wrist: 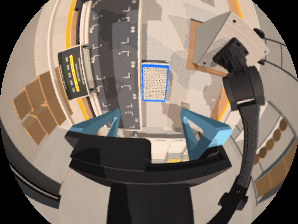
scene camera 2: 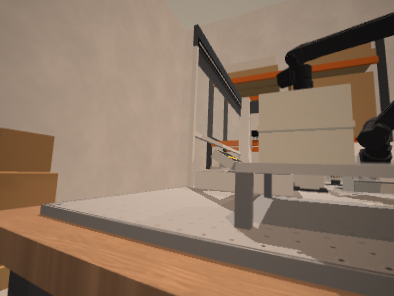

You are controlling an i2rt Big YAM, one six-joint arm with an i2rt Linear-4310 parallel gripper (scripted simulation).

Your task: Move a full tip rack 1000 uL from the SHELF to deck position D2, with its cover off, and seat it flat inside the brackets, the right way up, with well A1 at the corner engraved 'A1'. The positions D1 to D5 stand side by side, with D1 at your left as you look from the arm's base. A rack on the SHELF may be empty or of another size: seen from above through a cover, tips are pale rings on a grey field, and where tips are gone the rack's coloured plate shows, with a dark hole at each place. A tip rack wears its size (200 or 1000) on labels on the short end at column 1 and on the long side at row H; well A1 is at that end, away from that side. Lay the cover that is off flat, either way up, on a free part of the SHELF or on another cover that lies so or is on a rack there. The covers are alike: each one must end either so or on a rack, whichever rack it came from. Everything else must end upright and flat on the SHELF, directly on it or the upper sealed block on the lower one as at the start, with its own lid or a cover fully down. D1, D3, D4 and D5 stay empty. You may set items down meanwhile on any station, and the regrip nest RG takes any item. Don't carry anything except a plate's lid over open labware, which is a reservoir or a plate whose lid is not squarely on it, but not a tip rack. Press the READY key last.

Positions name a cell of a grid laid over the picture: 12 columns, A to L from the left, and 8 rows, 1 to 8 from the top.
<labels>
beige block: scene camera 2 K3; not seen in the wrist view (hidden by the gripper)
</labels>
